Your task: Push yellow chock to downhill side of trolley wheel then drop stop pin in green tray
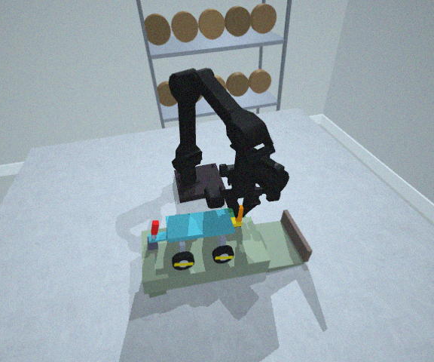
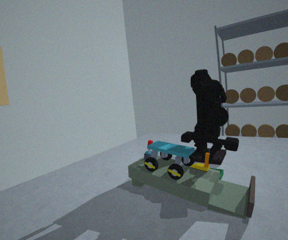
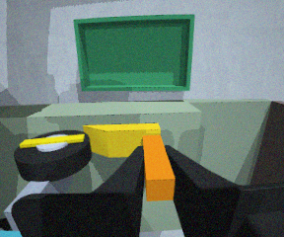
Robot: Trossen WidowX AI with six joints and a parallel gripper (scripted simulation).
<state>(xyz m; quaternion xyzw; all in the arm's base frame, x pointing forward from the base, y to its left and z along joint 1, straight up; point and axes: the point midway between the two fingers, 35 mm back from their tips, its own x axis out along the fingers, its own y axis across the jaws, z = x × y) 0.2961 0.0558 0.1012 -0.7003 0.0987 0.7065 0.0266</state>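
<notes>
Now: the yellow chock 20 mm to the right of my gripper tip and 10 mm below it. Also, from my gripper tip: green ramp 30 mm ahead, 120 mm to the right, 40 mm below; then trolley 30 mm ahead, 130 mm to the right, 20 mm above; then green tray 70 mm behind, 10 mm to the right, 100 mm below.
</notes>
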